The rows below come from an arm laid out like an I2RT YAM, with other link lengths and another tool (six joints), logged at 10 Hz.
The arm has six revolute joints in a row. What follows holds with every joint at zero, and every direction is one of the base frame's.
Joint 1 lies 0.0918 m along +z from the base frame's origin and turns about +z.
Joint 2 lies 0.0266 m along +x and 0.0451 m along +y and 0.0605 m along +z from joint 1 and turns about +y.
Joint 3 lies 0.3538 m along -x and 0.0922 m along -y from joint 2 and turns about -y.
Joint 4 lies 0.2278 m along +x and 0.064 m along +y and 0.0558 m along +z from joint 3 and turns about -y.
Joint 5 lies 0.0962 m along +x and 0.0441 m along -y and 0.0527 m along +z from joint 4 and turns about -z.
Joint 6 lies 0.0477 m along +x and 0.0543 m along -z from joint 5 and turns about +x.
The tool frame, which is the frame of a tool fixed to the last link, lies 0.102 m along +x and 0.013 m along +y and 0.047 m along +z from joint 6; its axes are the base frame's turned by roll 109.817, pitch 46.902 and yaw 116.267 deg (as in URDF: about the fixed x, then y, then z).
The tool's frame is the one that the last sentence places.
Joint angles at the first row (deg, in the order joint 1, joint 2, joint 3, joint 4, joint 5, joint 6):
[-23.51 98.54 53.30 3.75 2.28 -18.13]
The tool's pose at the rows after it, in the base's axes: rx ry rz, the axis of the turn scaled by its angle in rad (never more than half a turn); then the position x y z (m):
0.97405 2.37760 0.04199 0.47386 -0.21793 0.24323
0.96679 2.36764 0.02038 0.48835 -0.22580 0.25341
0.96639 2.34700 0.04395 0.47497 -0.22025 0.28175
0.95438 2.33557 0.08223 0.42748 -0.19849 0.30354
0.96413 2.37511 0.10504 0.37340 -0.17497 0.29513
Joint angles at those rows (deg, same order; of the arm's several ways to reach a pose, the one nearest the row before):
[-23.51 103.28 58.54 3.83 4.14 -18.50]
[-23.51 104.79 62.85 1.80 4.84 -19.09]
[-23.73 100.55 63.59 -2.17 3.99 -18.37]
[-24.21 91.05 57.34 -4.67 2.07 -17.96]
[-24.84 82.21 49.39 -7.90 0.67 -18.20]

